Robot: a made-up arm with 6 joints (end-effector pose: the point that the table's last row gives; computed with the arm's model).
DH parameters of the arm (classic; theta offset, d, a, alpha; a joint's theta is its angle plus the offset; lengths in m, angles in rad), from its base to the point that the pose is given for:
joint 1: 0 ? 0.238 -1.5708
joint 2: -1.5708 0 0.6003 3.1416
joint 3: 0 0 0.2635 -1.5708
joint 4: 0 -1.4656 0 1.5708
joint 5: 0 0 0 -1.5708
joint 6: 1.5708 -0.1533 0 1.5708
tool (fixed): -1.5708 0 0 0
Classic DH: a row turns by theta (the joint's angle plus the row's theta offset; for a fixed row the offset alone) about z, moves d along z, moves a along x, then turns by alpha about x.
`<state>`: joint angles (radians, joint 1 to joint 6).
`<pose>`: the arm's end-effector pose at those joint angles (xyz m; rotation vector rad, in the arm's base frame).
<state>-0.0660 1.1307 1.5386 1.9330 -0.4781 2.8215</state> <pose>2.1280 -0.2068 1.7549 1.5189 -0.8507 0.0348</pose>
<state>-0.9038 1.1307 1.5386 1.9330 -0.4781 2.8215</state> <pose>1.2702 -1.7198 1.7549 1.0627 -1.4233 -0.5764</pose>
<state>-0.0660 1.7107 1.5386 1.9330 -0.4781 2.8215</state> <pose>2.4502 -0.2281 0.5252 1.4543 -0.3869 -0.4053</pose>
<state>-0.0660 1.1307 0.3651 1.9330 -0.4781 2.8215</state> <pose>2.1268 -0.2067 -0.0472 1.2993 0.0979 -0.8171</pose>
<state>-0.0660 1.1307 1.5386 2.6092 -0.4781 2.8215</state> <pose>2.1158 -0.1757 1.7878 0.8192 -0.9000 0.0633</pose>
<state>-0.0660 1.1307 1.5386 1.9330 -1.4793 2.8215</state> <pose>1.9995 -0.2752 1.7332 1.3600 -1.8328 -0.4904</pose>
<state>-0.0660 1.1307 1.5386 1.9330 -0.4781 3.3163</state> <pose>2.1280 -0.2068 1.7549 1.0535 -0.7885 -0.1652</pose>
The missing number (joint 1, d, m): 0.599
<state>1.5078 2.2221 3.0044 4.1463 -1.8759 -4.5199</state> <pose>-0.0299 1.4861 1.4783 -0.5789 1.3706 -2.3142</pose>
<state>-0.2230 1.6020 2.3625 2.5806 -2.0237 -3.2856</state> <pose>1.5336 -0.4230 1.8197 0.3676 -2.8130 -0.3219</pose>
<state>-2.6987 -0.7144 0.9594 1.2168 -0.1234 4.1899</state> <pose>0.5140 0.2634 2.6353 -1.4827 -1.1882 -1.3333</pose>
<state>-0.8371 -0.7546 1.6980 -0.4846 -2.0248 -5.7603</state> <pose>-0.8514 1.0401 1.8161 -0.9588 -0.1438 -0.5032</pose>
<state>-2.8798 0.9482 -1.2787 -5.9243 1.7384 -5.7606</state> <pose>-0.1487 -0.0948 -0.4391 0.4237 0.5220 -2.3528</pose>
